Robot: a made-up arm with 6 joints. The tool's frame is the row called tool.
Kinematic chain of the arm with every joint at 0, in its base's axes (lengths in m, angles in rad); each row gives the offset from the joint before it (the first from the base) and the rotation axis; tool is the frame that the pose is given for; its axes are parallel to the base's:
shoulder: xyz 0 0 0.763 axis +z
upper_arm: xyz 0.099 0 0 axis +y
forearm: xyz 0 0 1.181 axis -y
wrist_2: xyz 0 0 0.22 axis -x
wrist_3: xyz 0.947 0 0 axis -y
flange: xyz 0.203 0 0 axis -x
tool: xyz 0 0 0
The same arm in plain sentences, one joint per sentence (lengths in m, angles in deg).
The arm has six revolute joints in a row. What follows holds with every joint at zero, and every direction is one of the base frame's. The first joint sits 0.763 m along +z from the base frame's origin and turns about +z. The second joint sits 0.099 m along +x from the first joint and turns about +y. The third joint sits 1.181 m along +z from the second joint and turns about -y. The fourth joint sits 0.22 m along +z from the third joint and turns about -x. The fifth joint sits 0.947 m along +x from the fourth joint and turns about -y. The sixth joint sits 0.203 m along +x from the fifth joint and turns about -x. The tool frame, which is the frame that the pose is given for, sits at the same point as the sixth joint; its axes are parallel to the base frame's.
